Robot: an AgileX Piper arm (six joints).
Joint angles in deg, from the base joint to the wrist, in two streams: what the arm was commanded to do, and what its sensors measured. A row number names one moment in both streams.
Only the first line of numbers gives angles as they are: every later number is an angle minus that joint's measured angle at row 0.
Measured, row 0: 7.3 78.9 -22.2 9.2 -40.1 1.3
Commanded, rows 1 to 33: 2.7 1.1 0.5 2.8 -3.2 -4.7; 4.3 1.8 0.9 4.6 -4.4 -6.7; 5.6 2.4 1.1 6.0 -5.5 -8.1; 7.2 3.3 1.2 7.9 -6.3 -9.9; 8.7 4.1 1.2 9.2 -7.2 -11.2; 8.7 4.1 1.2 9.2 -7.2 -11.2; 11.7 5.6 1.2 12.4 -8.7 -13.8; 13.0 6.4 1.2 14.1 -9.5 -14.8; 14.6 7.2 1.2 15.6 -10.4 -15.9; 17.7 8.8 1.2 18.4 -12.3 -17.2; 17.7 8.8 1.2 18.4 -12.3 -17.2; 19.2 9.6 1.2 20.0 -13.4 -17.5; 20.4 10.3 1.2 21.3 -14.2 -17.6; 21.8 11.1 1.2 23.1 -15.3 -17.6; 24.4 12.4 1.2 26.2 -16.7 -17.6; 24.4 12.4 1.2 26.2 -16.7 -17.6; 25.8 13.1 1.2 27.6 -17.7 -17.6; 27.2 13.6 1.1 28.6 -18.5 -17.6; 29.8 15.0 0.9 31.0 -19.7 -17.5; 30.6 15.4 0.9 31.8 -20.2 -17.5; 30.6 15.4 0.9 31.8 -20.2 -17.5; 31.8 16.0 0.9 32.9 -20.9 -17.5; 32.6 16.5 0.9 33.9 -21.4 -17.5; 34.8 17.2 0.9 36.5 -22.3 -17.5; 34.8 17.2 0.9 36.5 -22.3 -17.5; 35.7 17.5 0.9 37.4 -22.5 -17.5; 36.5 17.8 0.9 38.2 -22.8 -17.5; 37.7 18.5 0.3 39.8 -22.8 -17.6; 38.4 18.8 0.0 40.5 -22.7 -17.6; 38.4 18.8 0.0 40.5 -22.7 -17.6; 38.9 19.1 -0.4 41.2 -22.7 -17.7; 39.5 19.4 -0.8 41.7 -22.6 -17.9; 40.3 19.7 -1.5 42.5 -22.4 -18.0
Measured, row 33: 39.1 19.4 -0.4 41.2 -21.8 -16.9
